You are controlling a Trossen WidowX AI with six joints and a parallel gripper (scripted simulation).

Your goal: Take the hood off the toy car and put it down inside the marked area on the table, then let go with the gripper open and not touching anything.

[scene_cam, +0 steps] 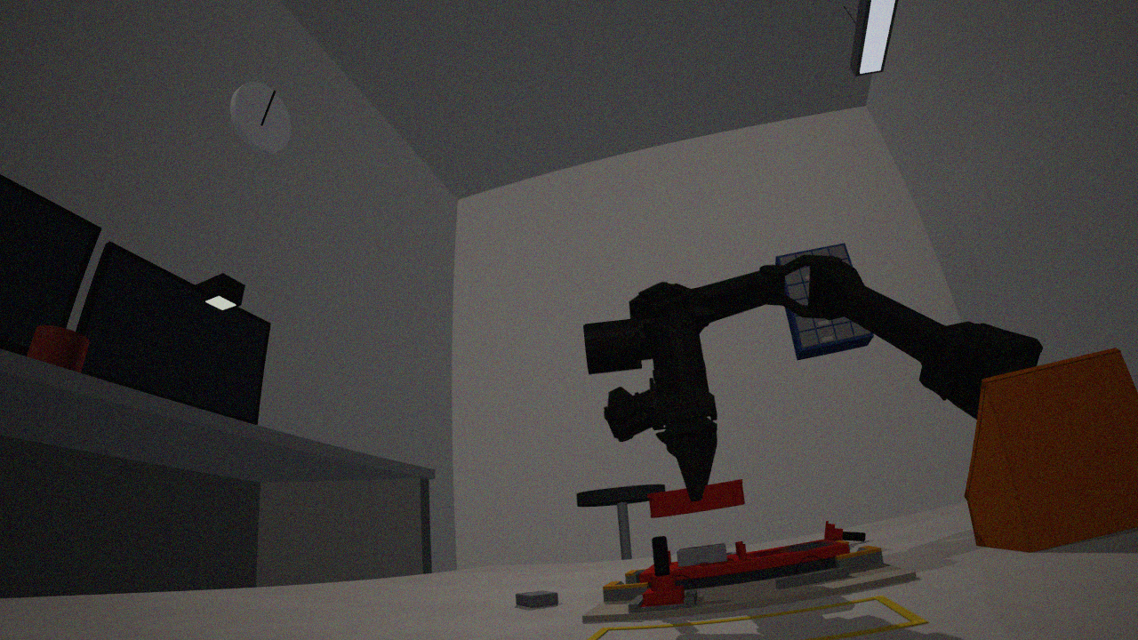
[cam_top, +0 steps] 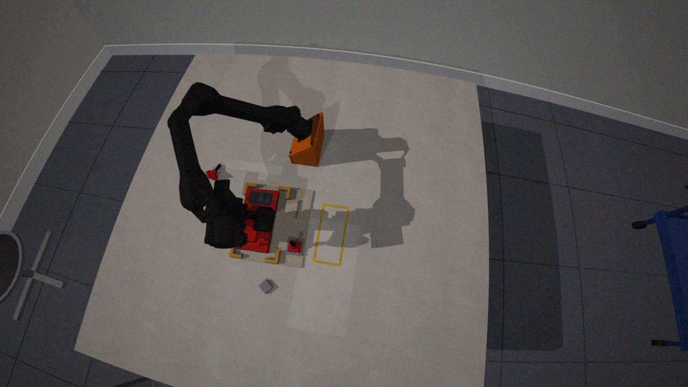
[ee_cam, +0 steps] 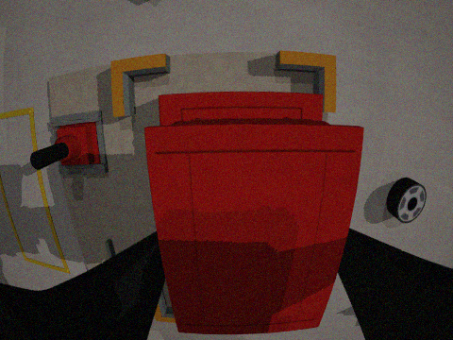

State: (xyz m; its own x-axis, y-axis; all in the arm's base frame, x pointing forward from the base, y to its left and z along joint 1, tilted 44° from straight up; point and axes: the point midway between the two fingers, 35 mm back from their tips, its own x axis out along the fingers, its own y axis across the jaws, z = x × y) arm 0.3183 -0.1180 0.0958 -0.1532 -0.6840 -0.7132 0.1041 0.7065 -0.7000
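Right now the fixture plate is 80 mm below my gripper tip, 40 mm to the left of it and 20 mm behind it. The rest, counted from my gripper tip: black wheel: 160 mm to the right, 80 mm below, 40 mm behind; hood: 10 mm above.
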